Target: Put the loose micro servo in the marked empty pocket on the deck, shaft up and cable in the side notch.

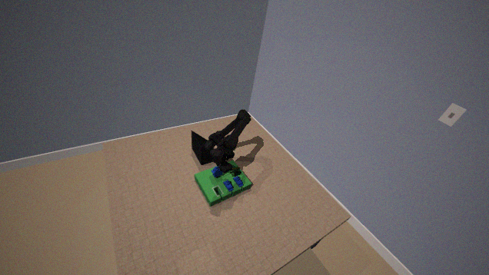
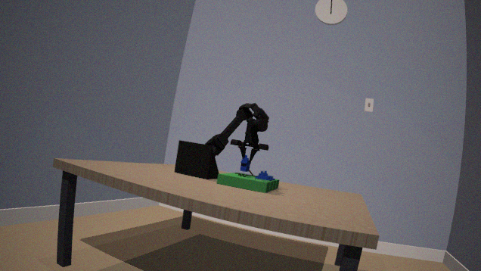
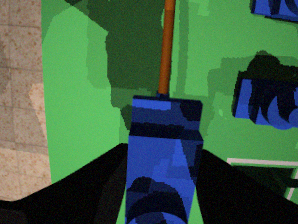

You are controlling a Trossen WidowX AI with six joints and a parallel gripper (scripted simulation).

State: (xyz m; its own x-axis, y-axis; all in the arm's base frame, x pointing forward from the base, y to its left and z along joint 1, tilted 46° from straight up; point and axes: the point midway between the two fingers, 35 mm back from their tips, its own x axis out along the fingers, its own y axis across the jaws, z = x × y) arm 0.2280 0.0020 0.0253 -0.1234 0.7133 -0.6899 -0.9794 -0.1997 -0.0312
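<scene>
My gripper tip is 10 mm past the green deck, 10 mm to the right of it and 100 mm above it.
</scene>
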